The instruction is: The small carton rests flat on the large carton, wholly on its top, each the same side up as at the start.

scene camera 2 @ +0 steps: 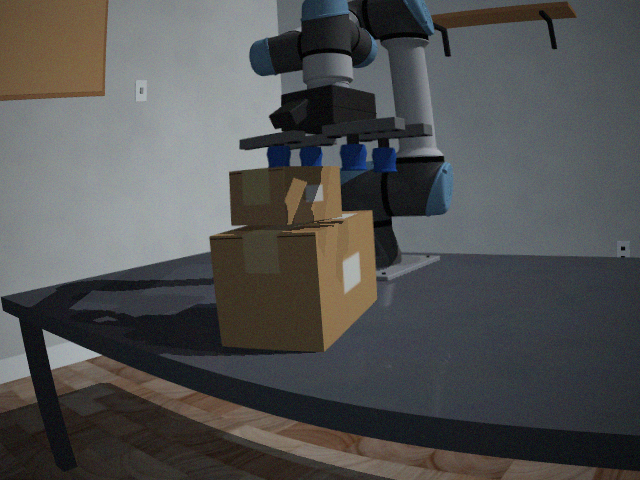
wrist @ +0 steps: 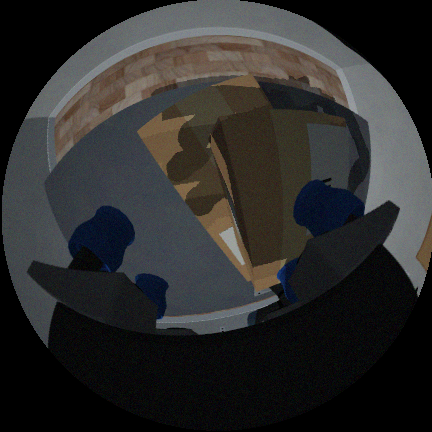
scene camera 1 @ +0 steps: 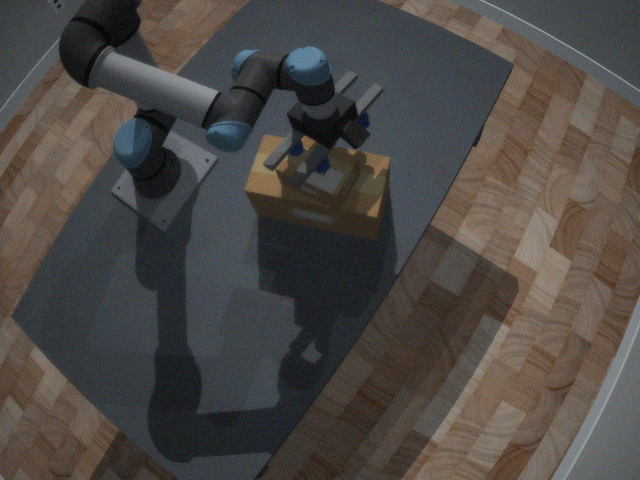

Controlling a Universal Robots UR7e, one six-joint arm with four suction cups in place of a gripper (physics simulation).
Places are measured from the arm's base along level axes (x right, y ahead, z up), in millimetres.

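Pixels of known places: hand, tool point: (scene camera 2: 331,173) (wrist: 214,251); arm's base, link origin: (scene camera 1: 157,174).
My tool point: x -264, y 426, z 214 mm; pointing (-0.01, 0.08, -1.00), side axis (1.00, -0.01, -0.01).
Observation:
Ahead of a thing's pixels: the offset from my tool point to its middle. Level surfaces: height alone.
The small carton @(dx +71, dy +20, dz -27 mm) (scene camera 1: 330,181) (scene camera 2: 284,196) (wrist: 261,181) sits level on the top of the large carton @(dx +62, dy +6, dz -146 mm) (scene camera 1: 310,212) (scene camera 2: 279,294) (wrist: 160,144), inside its edges in both scene views. I cannot tell whether the two touch or a thin gap is left. The large carton stands upright on the dark table @(dz -223 mm) (scene camera 1: 439,103) (scene camera 2: 490,320). My suction gripper (scene camera 1: 328,139) (scene camera 2: 330,154) is directly above the small carton. Two blue cups press on its top and hold it. The other two cups hang free beside it, over the table, as the wrist view shows (wrist: 100,233).
The arm's base plate (scene camera 1: 165,180) (scene camera 2: 408,266) is bolted to the table behind the cartons. The table's front edge (scene camera 2: 361,413) runs close below the cartons. A wall shelf (scene camera 2: 501,15) and a brown board (scene camera 2: 51,46) hang behind.

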